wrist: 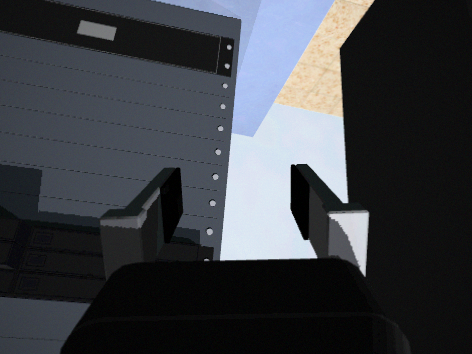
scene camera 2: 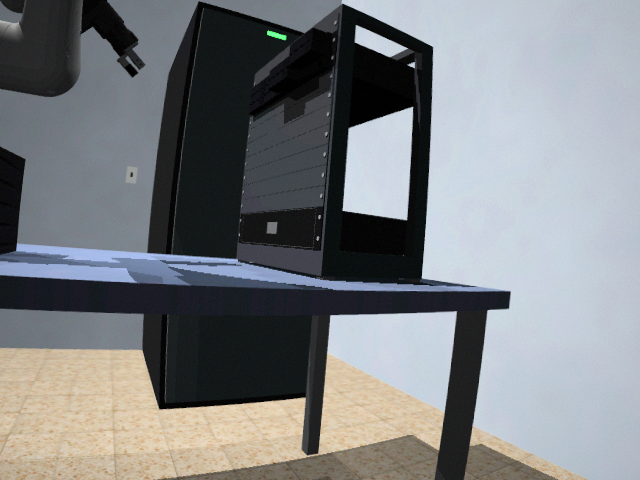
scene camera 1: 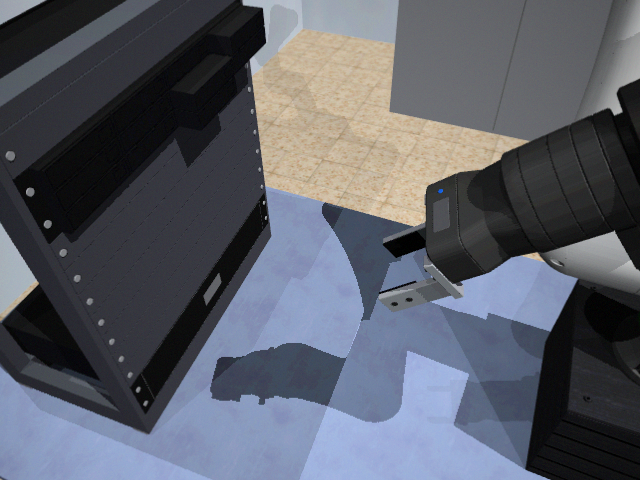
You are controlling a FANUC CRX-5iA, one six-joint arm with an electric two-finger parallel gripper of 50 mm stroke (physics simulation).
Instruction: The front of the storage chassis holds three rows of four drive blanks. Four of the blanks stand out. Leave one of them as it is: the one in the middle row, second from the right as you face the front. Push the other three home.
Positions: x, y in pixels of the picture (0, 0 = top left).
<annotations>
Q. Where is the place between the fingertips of my gripper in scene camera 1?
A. At 387, 274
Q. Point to a rack frame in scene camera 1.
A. At 140, 203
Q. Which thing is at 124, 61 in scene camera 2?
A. My gripper.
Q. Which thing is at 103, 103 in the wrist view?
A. A rack frame.
</annotations>
